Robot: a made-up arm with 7 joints.
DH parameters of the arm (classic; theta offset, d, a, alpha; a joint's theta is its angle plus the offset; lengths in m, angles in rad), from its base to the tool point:
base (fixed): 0 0 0 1.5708
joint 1: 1.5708 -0.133 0 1.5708
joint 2: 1.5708 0 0 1.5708
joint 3: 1.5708 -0.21 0 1.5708
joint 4: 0 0 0 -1.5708
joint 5: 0 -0.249 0 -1.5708
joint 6: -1.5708 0 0 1.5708
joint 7: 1.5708 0 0 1.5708
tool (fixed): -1.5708 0 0 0
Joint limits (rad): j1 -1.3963..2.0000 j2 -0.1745..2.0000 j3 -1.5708..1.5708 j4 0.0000..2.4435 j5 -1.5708..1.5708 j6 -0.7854..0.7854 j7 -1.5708..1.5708
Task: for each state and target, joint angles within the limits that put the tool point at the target. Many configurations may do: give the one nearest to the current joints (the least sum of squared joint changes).
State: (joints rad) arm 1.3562 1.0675 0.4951 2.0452 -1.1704 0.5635 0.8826
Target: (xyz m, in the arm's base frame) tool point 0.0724 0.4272 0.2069
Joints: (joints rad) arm 1.3989 1.0938 0.4451 1.2948 -1.1704 0.5635 0.8826
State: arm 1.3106 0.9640 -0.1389 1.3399 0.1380 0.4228 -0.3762
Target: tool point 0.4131 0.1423 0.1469
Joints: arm 1.6069 0.1414 -0.3605 0.6016 0.1380 0.4228 -0.3762
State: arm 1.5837 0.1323 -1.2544 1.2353 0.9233 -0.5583 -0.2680
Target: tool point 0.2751 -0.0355 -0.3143
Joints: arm 0.6944 -0.1734 -1.4619 0.3893 0.9233 -0.5583 -0.2680
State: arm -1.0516 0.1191 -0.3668 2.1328 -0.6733 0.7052 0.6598
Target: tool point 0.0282 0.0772 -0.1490
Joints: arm -1.1879 0.1716 -0.3835 2.4416 -0.6733 0.7052 0.6598
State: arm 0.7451 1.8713 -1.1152 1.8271 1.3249 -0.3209 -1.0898
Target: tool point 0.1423 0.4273 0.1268
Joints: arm 0.9505 2.0000 -0.7130 1.4091 1.3249 -0.3209 -1.0898
